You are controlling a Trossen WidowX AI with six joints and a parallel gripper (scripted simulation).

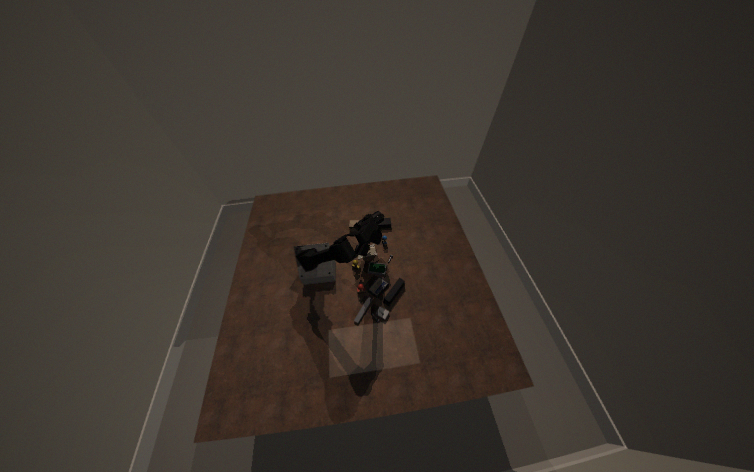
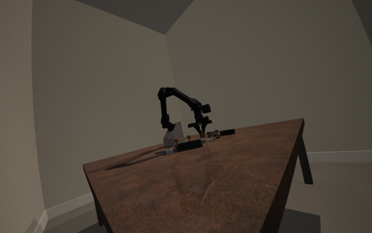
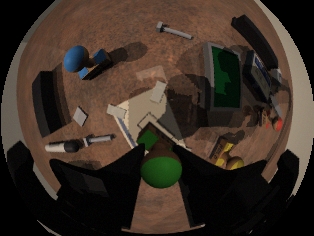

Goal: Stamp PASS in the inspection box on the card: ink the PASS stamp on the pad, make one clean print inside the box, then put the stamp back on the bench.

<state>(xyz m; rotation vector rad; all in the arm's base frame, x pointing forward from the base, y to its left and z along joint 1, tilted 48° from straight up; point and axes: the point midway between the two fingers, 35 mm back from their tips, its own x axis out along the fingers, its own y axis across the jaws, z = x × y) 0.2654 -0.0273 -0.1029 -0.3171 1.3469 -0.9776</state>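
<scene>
Now: the cream card 10 mm to the left of my gripper tip and 50 mm below it. The rest, counted from my gripper tip: blue-knobbed stamp 110 mm ahead, 40 mm to the left, 20 mm below; yellow-knobbed stamp 70 mm behind, 80 mm to the right, 20 mm below; green-knobbed stamp right at my gripper tip.
</scene>
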